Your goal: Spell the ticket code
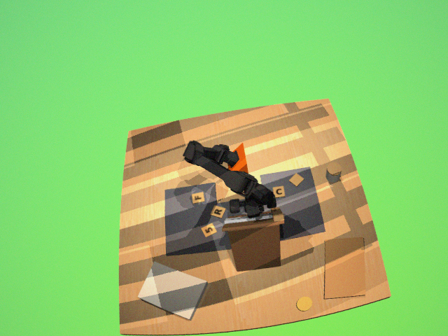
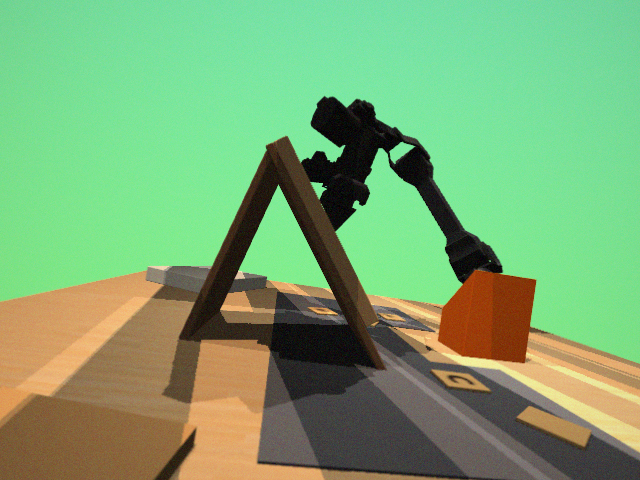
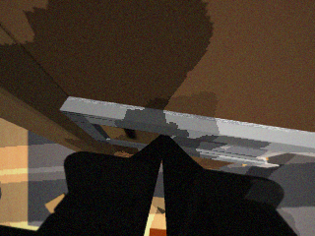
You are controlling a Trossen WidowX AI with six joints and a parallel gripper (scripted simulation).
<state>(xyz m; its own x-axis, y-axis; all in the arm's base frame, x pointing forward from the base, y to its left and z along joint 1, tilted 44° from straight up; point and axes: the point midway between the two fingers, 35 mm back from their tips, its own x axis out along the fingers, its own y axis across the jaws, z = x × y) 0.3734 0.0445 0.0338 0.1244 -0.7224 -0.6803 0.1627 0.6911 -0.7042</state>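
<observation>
Now: the white ticket 5 cm behind my gripper tip and 8 cm below it. The rest, counted from my gripper tip: dark mat (17 cm behind, 3 cm to the right, 17 cm below); then flat tan slab (32 cm ahead, 35 cm to the left, 16 cm below).
</observation>
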